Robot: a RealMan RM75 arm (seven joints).
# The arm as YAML. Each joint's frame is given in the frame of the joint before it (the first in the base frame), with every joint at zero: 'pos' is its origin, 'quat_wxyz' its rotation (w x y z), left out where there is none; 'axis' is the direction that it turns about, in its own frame. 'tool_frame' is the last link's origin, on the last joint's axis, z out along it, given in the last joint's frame.
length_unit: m
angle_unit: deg
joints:
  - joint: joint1
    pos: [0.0, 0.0, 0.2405]
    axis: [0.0, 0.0, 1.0]
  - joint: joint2
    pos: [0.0, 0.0, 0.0]
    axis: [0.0, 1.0, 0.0]
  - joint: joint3
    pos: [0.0, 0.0, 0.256]
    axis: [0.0, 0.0, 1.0]
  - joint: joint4
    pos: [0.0, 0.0, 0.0]
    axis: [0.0, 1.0, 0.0]
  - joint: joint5
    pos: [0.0, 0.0, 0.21]
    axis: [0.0, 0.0, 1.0]
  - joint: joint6
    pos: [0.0, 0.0, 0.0]
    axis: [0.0, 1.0, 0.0]
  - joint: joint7
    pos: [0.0, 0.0, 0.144]
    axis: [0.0, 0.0, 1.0]
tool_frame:
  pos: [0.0, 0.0, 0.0]
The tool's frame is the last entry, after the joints.
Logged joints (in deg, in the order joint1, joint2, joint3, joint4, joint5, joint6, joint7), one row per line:
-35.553 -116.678 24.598 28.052 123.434 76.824 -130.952
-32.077 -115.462 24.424 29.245 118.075 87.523 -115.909
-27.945 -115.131 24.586 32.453 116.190 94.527 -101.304
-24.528 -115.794 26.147 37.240 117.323 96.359 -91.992
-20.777 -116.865 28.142 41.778 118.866 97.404 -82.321
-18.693 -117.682 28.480 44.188 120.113 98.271 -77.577
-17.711 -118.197 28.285 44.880 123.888 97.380 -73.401
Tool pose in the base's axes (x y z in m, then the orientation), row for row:
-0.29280 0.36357 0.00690 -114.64 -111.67 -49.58
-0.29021 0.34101 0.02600 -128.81 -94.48 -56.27
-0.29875 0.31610 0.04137 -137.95 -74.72 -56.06
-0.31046 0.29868 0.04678 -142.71 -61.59 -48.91
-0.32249 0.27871 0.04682 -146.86 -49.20 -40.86
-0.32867 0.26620 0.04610 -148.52 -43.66 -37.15
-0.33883 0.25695 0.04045 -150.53 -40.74 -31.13
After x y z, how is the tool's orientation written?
As a rotation vector, in degrees.
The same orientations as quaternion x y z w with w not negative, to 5 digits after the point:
-0.68020 -0.66258 -0.29418 0.10849
-0.75727 -0.55545 -0.33081 0.09267
-0.82237 -0.44543 -0.33419 0.11666
-0.86613 -0.37380 -0.29684 0.14827
-0.90316 -0.30257 -0.25128 0.17209
-0.91759 -0.26974 -0.22952 0.18052
-0.93078 -0.25191 -0.19249 0.18204

